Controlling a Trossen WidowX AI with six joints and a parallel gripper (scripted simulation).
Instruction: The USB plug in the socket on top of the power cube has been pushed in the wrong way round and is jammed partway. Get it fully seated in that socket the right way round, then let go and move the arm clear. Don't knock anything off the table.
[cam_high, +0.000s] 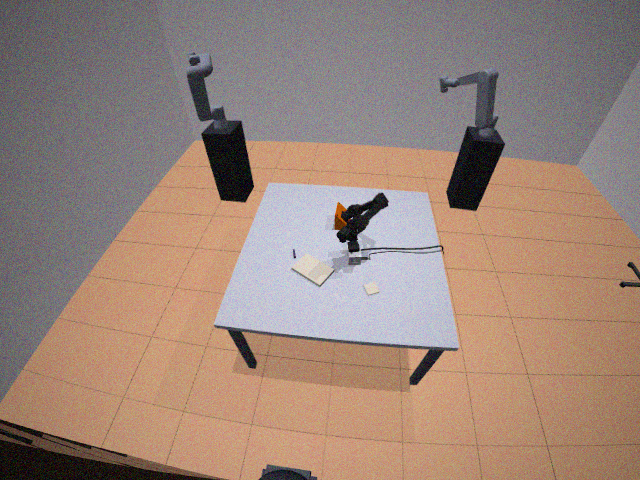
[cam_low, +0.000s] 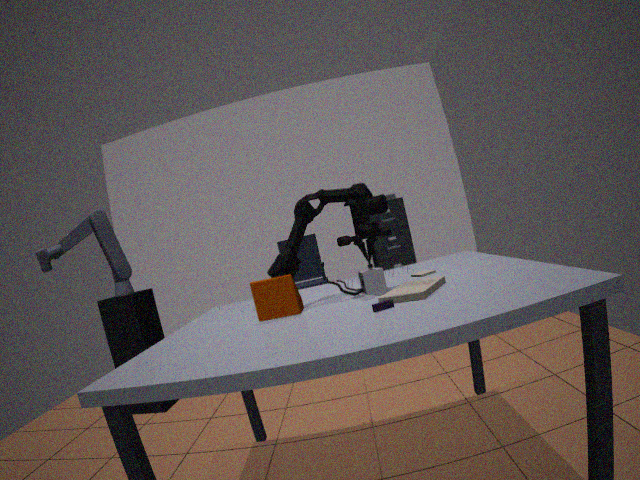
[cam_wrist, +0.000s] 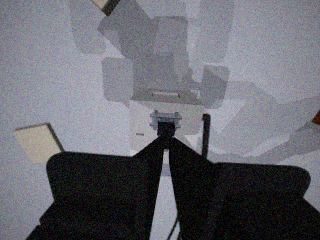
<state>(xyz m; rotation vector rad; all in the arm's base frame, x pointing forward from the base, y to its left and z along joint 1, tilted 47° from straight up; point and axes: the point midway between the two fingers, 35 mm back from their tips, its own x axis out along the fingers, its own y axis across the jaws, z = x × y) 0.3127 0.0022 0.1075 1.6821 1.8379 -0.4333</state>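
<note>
Now: gripper tip 2 cm above the dark USB plug. Also, from my gripper tip: tan board (22 cm to the right, 12 cm ahead, 10 cm below); purple piece (36 cm to the right, 10 cm below, 1 cm ahead); tan pad (20 cm ahead, 14 cm to the left, 11 cm below).
</note>
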